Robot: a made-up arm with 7 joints.
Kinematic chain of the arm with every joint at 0, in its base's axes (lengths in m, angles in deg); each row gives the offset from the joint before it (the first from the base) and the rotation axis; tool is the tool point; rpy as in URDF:
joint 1: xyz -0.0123 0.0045 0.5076 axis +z
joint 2: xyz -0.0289 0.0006 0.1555 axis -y
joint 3: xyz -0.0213 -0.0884 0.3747 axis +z
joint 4: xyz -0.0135 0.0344 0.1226 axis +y
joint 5: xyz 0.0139 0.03 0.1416 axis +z
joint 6: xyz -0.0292 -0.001 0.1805 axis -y
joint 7: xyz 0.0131 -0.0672 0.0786 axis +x
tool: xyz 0.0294 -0.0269 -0.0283 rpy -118.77 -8 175.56
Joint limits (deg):
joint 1: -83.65..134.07
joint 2: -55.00..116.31
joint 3: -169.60..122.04
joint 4: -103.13..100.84
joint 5: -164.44..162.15
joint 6: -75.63..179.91
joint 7: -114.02..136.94
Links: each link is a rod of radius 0.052 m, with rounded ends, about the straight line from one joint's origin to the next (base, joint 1, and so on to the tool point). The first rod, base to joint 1, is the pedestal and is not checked.
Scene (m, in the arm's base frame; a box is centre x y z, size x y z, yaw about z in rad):
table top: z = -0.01
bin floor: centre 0.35 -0.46 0 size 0.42 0.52 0.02 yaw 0.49
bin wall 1: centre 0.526 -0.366 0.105 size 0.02 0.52 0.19 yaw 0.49
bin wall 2: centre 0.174 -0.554 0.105 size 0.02 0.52 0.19 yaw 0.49
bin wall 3: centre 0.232 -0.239 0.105 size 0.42 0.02 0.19 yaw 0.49
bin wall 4: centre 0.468 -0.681 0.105 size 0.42 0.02 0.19 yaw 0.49
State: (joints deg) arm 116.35 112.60 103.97 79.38 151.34 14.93 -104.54
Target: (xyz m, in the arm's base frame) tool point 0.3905 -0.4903 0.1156
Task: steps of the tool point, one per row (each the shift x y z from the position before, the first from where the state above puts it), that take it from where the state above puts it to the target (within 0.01 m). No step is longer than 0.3 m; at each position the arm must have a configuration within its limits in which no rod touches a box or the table.
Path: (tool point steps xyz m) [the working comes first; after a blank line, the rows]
Joints at the target: 134.07 109.03 122.04 50.17 156.22 -33.71 -94.25
Straight joint move there: touches bin wall 2.

1: 0.1466 -0.1532 0.0856
2: 0.1651 -0.0942 0.1515
3: 0.1538 -0.0175 0.2011
4: 0.1136 0.0625 0.2253
5: 0.0295 -0.0078 -0.2156
6: -0.0064 0.0338 -0.2102
7: -0.0397 0.0711 -0.1915
8: -0.0683 0.1020 -0.1618

